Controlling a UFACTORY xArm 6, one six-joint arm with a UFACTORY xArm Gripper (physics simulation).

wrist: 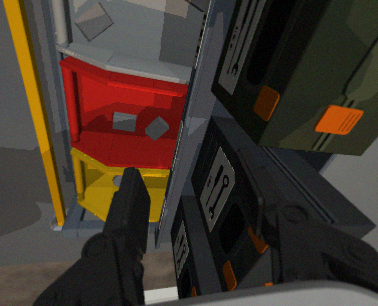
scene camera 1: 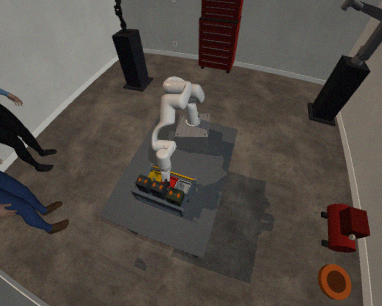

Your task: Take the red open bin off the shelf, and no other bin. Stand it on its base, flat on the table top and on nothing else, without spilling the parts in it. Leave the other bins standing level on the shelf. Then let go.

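Where they show: gripper, fingertip midpoint: [wrist: 189,174] [scene camera 1: 168,181]; arm's base, origin of the base link: [scene camera 1: 193,121].
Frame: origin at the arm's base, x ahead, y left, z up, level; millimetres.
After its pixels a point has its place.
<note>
The red open bin [scene camera 1: 173,181] @(x 505, y 6, z -172 mm) [wrist: 100,90] @(x 513, y 5, z -171 mm) stands on the shelf [scene camera 1: 159,204] @(x 742, y 10, z -61 mm) [wrist: 199,117] @(x 621, y 23, z -78 mm) between a yellow bin [scene camera 1: 154,175] @(x 506, y -160, z -170 mm) [wrist: 92,194] @(x 494, y -170, z -154 mm) and a light grey bin [scene camera 1: 184,187] @(x 526, y 105, z -171 mm) [wrist: 135,37] @(x 554, y 72, z -171 mm). Two small grey blocks lie in it. My gripper [scene camera 1: 166,180] @(x 594, y 21, z 8 mm) [wrist: 189,174] @(x 594, y 21, z 8 mm) is partly open with nothing between its fingers. In the wrist view one finger shows over the yellow bin, close to the red bin's near wall, and the other over the dark cases. Whether a finger touches a bin is hard to tell. The fingers are too small to make out in the scene view.
A yellow bar [scene camera 1: 186,177] @(x 466, y 102, z -116 mm) [wrist: 36,110] @(x 462, y -5, z -115 mm) runs along the shelf's one side. On the other side stand a green case [scene camera 1: 175,196] @(x 680, y 109, z 18 mm) [wrist: 310,75] @(x 635, y 90, z 17 mm) and two black cases [scene camera 1: 158,188] @(x 676, y -6, z 52 mm) [scene camera 1: 143,183] @(x 673, y -118, z 42 mm) with orange latches, close to my fingers. The shelf stands on the grey table [scene camera 1: 122,200] @(x 780, y -307, z -180 mm).
</note>
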